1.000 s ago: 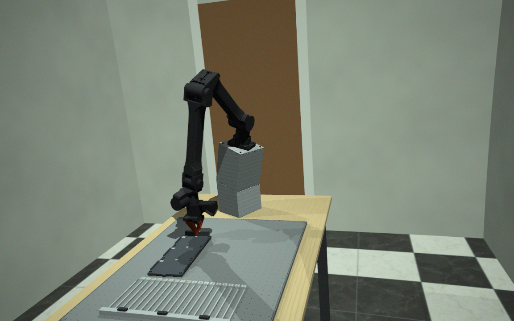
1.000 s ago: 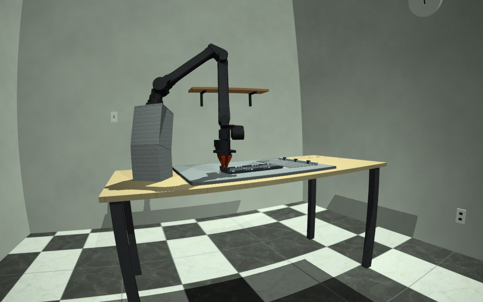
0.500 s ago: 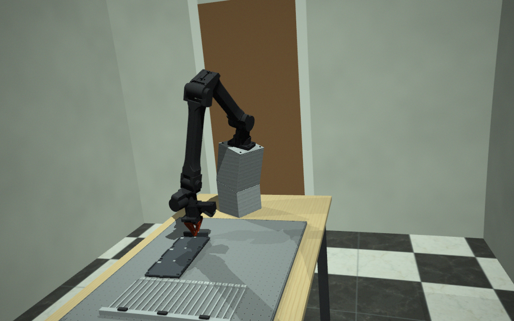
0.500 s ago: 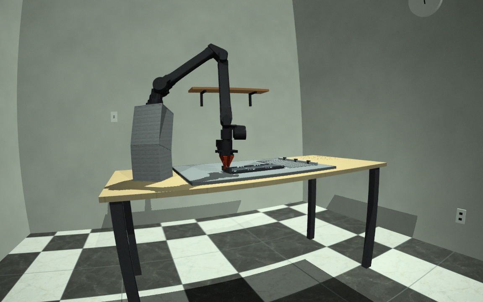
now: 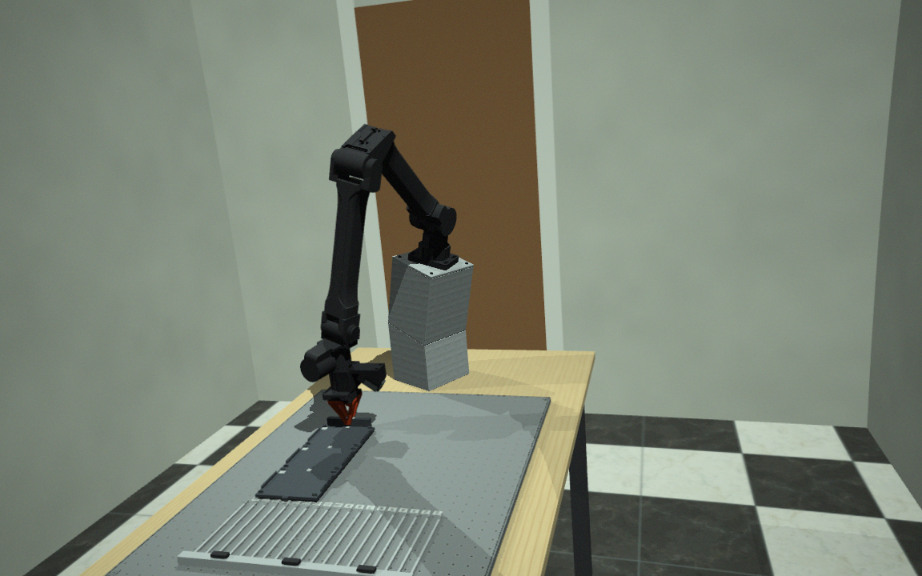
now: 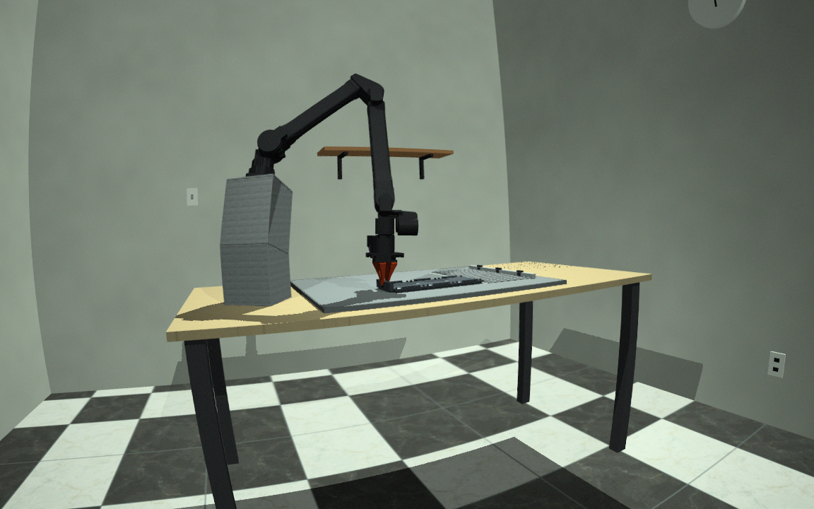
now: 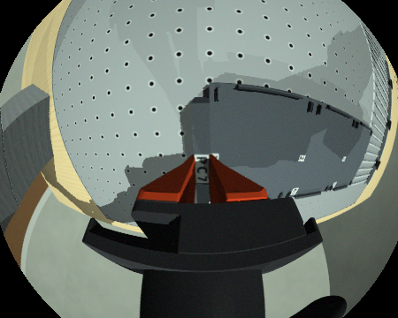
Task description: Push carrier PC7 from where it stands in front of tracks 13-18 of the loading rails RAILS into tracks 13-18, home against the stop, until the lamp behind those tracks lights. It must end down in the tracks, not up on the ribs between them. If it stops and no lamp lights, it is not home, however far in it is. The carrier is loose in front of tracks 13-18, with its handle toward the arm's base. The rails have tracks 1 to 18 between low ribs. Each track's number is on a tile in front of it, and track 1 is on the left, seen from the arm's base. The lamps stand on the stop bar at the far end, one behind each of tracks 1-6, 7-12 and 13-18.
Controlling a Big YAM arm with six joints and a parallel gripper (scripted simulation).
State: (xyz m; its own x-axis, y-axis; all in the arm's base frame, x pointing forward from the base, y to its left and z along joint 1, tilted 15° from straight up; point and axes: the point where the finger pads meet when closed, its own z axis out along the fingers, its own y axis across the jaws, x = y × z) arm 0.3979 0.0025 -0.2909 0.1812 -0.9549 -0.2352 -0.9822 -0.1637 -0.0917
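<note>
The carrier PC7 is 160 mm ahead of my hand, 30 mm to the left of it and 10 mm below it.
</note>
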